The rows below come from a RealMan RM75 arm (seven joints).
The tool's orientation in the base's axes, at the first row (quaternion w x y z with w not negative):
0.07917, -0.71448, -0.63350, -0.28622
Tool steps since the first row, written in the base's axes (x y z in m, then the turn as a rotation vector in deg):
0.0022, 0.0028, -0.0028, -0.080, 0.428, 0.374
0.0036, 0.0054, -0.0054, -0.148, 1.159, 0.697
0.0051, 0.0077, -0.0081, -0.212, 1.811, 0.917
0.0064, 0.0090, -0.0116, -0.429, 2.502, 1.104
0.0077, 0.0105, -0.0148, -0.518, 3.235, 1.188
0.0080, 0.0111, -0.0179, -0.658, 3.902, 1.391
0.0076, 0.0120, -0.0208, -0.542, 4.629, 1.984
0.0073, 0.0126, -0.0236, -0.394, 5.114, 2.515
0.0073, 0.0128, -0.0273, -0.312, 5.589, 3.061
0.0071, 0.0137, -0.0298, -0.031, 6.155, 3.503
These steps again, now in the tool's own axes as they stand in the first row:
0.0011, 0.0009, 0.0043, 0.556, -0.062, -0.129
0.0020, 0.0011, 0.0081, 1.347, -0.181, -0.068
0.0027, 0.0014, 0.0119, 2.017, -0.307, 0.041
0.0020, 0.0015, 0.0158, 2.699, -0.595, 0.149
0.0017, 0.0017, 0.0196, 3.370, -0.794, 0.401
0.0007, 0.0011, 0.0225, 4.042, -1.000, 0.508
0.0000, -0.0002, 0.0252, 4.973, -0.876, 0.401
-0.0009, -0.0013, 0.0277, 5.665, -0.692, 0.240
-0.0027, -0.0022, 0.0308, 6.355, -0.566, 0.042
-0.0032, -0.0032, 0.0333, 7.076, -0.293, 0.034

